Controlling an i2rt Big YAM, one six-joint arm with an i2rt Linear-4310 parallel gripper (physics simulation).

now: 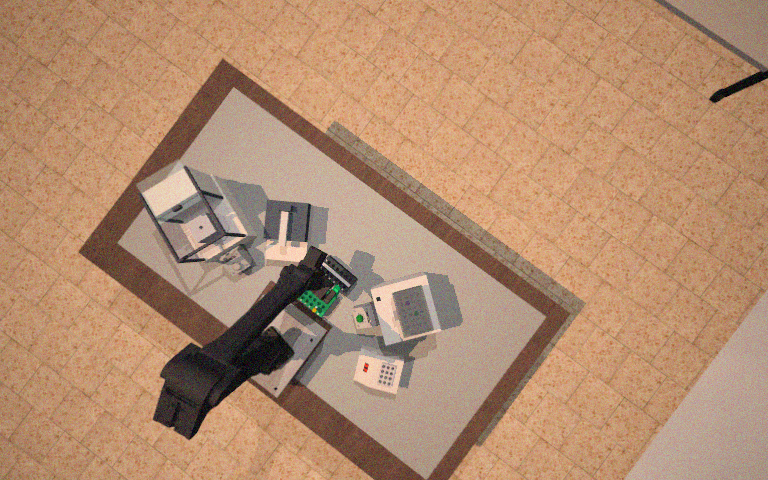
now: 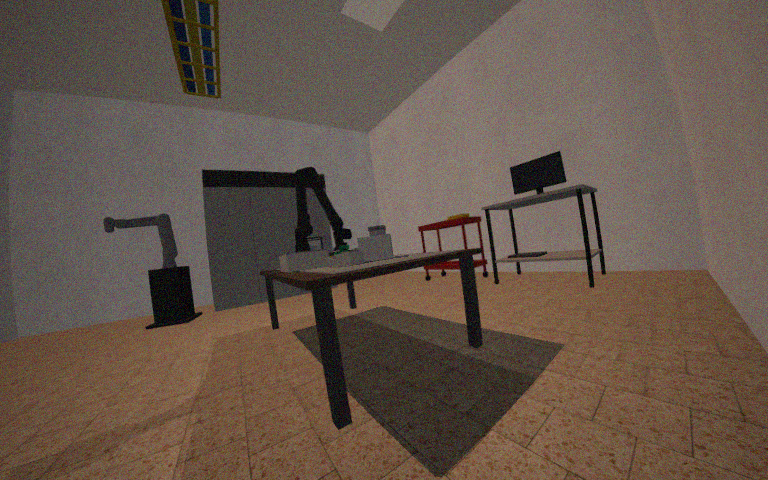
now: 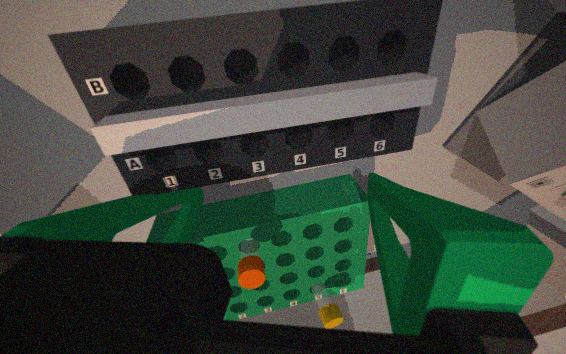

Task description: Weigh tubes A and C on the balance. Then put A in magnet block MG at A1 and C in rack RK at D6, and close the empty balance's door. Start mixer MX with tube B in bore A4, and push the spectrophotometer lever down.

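Frame: origin at the arm's base, x ahead, y left, z up, level; millimetres.
Seen in the pictures: gripper, fingertip midpoint: (image 1: 328, 285) (image 3: 279, 185); arm's base, link origin: (image 1: 273, 347) (image 2: 303, 252).
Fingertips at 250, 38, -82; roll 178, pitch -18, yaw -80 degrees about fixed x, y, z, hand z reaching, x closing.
Offsets run from my fingertips to a thing's top centre, as dx, dy, dz. "spot": to the spot under its first point.
My gripper (image 3: 279, 185) (image 2: 340, 249) is open and empty, its green fingers on either side of green rack RK {-60, +3, +11} (image 3: 300, 267) (image 1: 312, 302). An orange-capped tube {-33, +18, +36} (image 3: 251, 274) stands upright at D3 of the rack, left of centre between the fingers. A yellow-capped tube {-83, -31, +36} (image 3: 330, 316) stands at A5. Their letters cannot be read. Black magnet block MG {+49, +8, +29} (image 3: 350, 17) (image 1: 344, 273) lies beyond the fingertips; no tube shows in its visible bores. The glass-walled balance {spot: -136, +516, +189} (image 1: 167, 192) stands at far left; its door state is unclear. White-and-grey mixer MX {spot: +224, -277, +116} (image 1: 433, 308) carries small purple and green dots.
A dark-and-white device {spot: -55, +197, +26} (image 1: 277, 253) with a long white bar stands between the balance and magnet block. A green START button {+16, -155, +56} (image 1: 359, 318) sits beside the mixer. A keypad box {-57, -329, +51} (image 1: 378, 373) with a red display stands near it. A small grey object {spot: -167, +266, +50} (image 1: 236, 260) is beside the balance.
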